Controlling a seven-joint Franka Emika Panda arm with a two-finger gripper.
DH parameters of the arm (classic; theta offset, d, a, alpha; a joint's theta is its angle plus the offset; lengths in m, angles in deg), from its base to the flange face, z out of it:
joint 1: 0 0.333 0 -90
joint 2: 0 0 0 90
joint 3: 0 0.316 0.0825 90
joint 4: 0 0 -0.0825 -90
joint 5: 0 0.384 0 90
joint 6: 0 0 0.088 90
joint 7: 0 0.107 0 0
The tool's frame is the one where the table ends.
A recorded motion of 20 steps. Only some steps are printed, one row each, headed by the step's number.
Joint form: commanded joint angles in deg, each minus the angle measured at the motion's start. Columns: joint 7, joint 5, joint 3, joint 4, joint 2, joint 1, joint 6.
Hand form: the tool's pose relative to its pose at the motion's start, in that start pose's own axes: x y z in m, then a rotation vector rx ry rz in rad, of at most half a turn. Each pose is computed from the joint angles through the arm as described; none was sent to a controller.
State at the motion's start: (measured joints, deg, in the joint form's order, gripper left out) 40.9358 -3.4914 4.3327 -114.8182 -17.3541 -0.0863 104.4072
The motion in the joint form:
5: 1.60 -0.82 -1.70 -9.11 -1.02 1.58 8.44
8: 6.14 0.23 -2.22 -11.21 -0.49 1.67 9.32
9: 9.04 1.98 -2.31 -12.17 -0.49 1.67 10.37
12: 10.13 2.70 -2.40 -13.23 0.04 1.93 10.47
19: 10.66 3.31 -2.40 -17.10 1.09 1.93 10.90
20: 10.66 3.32 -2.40 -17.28 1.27 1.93 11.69
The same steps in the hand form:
5: -0.0094 0.0064 0.0540 0.0027 0.0069 0.0163
8: -0.0117 0.0099 0.0747 -0.0039 -0.0295 0.1072
9: -0.0138 0.0095 0.0809 0.0162 -0.0486 0.1716
12: -0.0178 0.0089 0.0936 0.0061 -0.0760 0.1918
19: -0.0303 0.0149 0.1322 -0.0433 -0.1383 0.2025
20: -0.0296 0.0141 0.1340 -0.0378 -0.1333 0.2028

